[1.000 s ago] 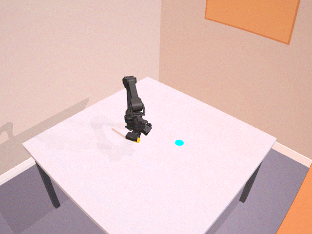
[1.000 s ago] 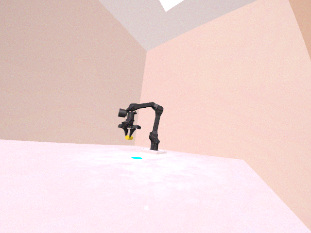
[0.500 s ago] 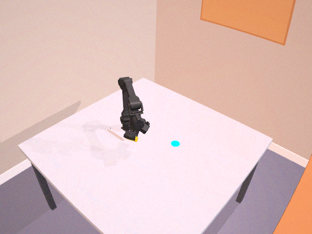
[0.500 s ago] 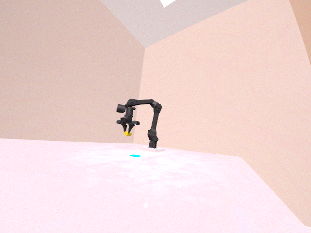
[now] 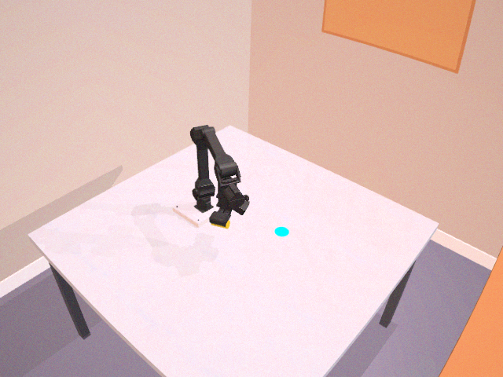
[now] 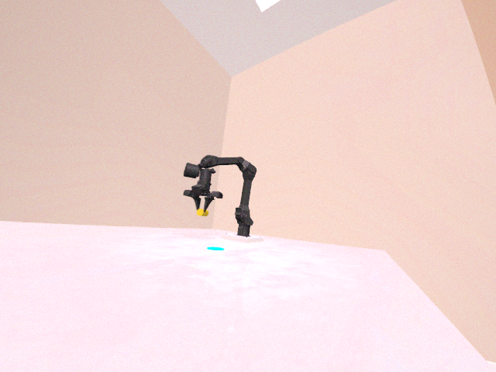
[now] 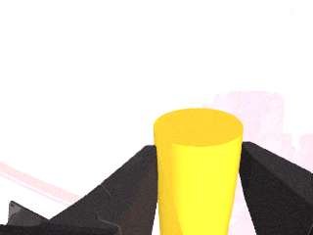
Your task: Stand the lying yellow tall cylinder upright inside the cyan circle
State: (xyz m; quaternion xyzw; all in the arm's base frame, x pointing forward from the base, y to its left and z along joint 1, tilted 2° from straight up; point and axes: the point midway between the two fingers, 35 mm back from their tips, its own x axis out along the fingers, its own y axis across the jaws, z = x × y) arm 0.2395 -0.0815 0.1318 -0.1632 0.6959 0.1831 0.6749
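Right now the cyan circle is 230 mm to the left of my gripper tip, 130 mm below it and 90 mm ahead of it. The rest, counted from my gripper tip: yellow cylinder (20 mm behind, 10 mm to the right).
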